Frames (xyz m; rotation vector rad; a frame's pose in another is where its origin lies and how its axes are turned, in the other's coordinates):
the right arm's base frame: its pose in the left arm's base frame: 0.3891 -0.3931 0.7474 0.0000 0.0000 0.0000
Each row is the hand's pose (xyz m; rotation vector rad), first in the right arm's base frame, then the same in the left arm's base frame.
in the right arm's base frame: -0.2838 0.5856 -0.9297 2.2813 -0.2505 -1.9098
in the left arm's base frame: 0.1053 0.1925 -0.1823 2.2813 -0.2505 -1.9098
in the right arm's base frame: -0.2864 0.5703 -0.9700 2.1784 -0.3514 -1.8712
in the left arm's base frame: 0.1027 0.1772 -0.2226 2.1784 -0.3514 -1.8712
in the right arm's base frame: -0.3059 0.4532 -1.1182 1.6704 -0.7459 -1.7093
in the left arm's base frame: 0.0832 0.0601 -0.3708 1.6704 -0.7459 -1.7093
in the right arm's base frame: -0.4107 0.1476 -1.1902 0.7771 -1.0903 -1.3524
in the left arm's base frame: -0.0216 -0.2455 -0.4428 0.7771 -1.0903 -1.3524
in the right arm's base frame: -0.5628 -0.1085 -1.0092 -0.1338 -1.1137 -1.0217
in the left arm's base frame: -0.1737 -0.5016 -0.2618 -0.1338 -1.1137 -1.0217
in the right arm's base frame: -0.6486 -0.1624 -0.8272 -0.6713 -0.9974 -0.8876
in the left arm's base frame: -0.2595 -0.5555 -0.0798 -0.6713 -0.9974 -0.8876
